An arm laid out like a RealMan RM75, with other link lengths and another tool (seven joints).
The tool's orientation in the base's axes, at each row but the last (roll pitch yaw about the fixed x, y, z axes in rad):
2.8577, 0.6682, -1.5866
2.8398, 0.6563, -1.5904
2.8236, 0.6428, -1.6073
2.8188, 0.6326, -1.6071
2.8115, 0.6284, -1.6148
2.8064, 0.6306, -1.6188
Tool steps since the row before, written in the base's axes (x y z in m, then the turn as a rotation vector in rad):
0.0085, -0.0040, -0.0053, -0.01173, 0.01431, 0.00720
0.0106, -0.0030, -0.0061, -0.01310, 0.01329, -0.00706
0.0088, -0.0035, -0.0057, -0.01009, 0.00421, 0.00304
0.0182, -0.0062, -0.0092, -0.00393, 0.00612, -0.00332
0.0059, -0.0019, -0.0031, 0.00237, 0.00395, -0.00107
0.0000, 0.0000, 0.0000, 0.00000, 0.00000, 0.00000
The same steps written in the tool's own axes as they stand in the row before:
0.0063, -0.0087, -0.0007, -0.01555, 0.01061, 0.00632
0.0059, -0.0111, -0.0002, -0.00602, 0.00873, 0.01690
0.0060, -0.0093, -0.0003, -0.00490, 0.00976, 0.00308
0.0099, -0.0188, -0.0019, -0.00285, 0.00197, 0.00720
0.0031, -0.0062, -0.0005, -0.00265, -0.00313, 0.00236
0.0000, 0.0000, 0.0000, 0.00000, 0.00000, 0.00000

